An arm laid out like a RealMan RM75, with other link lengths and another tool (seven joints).
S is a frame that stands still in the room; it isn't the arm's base.
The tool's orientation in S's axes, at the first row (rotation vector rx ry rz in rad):
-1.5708, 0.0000, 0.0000
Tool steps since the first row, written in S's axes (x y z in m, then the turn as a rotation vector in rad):
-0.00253, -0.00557, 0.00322, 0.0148, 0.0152, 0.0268
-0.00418, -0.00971, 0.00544, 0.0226, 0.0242, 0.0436
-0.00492, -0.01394, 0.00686, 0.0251, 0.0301, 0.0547
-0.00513, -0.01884, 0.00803, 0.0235, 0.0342, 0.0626
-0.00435, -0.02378, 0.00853, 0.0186, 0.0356, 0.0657
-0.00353, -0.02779, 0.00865, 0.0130, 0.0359, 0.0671
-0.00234, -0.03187, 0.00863, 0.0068, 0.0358, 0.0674
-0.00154, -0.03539, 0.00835, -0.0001, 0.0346, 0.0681
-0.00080, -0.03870, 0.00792, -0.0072, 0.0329, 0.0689
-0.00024, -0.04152, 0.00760, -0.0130, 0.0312, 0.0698
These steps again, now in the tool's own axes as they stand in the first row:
-0.00253, -0.00322, -0.00557, 0.0148, -0.0268, 0.0152
-0.00418, -0.00544, -0.00971, 0.0226, -0.0436, 0.0242
-0.00492, -0.00686, -0.01394, 0.0251, -0.0547, 0.0301
-0.00513, -0.00803, -0.01884, 0.0235, -0.0626, 0.0342
-0.00435, -0.00853, -0.02378, 0.0186, -0.0657, 0.0356
-0.00353, -0.00865, -0.02779, 0.0130, -0.0671, 0.0359
-0.00234, -0.00863, -0.03187, 0.0068, -0.0674, 0.0358
-0.00154, -0.00835, -0.03539, -0.0001, -0.0681, 0.0346
-0.00080, -0.00792, -0.03870, -0.0072, -0.0689, 0.0329
-0.00024, -0.00760, -0.04152, -0.0130, -0.0698, 0.0312

